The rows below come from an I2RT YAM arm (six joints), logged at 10 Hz.
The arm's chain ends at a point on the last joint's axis. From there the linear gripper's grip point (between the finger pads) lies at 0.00 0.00 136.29 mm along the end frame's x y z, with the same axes.
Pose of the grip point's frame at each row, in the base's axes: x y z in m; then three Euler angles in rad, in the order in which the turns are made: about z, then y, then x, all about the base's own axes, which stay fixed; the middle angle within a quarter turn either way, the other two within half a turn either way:
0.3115, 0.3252, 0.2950, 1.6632, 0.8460, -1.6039
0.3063, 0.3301, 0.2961, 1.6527, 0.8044, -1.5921
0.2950, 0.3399, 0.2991, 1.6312, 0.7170, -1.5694
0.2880, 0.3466, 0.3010, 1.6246, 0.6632, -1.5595
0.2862, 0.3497, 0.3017, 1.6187, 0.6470, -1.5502
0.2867, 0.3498, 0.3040, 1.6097, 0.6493, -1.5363
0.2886, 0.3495, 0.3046, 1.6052, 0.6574, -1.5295
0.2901, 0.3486, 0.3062, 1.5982, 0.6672, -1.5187
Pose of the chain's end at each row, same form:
0.2095, 0.2349, 0.2980, 1.6632, 0.8460, -1.6039
0.2081, 0.2356, 0.2981, 1.6527, 0.8044, -1.5921
0.2054, 0.2372, 0.2990, 1.6312, 0.7170, -1.5694
0.2041, 0.2392, 0.2998, 1.6246, 0.6632, -1.5595
0.2040, 0.2410, 0.2995, 1.6187, 0.6470, -1.5502
0.2043, 0.2413, 0.3003, 1.6097, 0.6493, -1.5363
0.2053, 0.2417, 0.3001, 1.6052, 0.6574, -1.5295
0.2058, 0.2417, 0.3006, 1.5982, 0.6672, -1.5187

